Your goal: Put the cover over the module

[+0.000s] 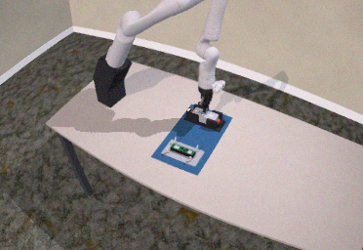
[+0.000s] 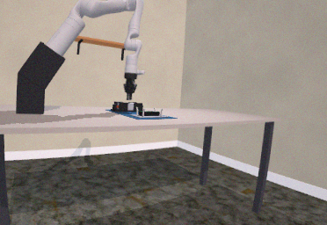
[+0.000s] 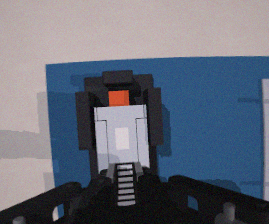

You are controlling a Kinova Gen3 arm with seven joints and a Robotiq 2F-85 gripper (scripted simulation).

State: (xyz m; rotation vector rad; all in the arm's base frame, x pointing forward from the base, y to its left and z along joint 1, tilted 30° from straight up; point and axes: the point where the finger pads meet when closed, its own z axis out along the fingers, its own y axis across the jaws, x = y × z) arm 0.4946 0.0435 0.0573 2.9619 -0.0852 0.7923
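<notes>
Now: hand 6 cm above the light grey cover.
</notes>
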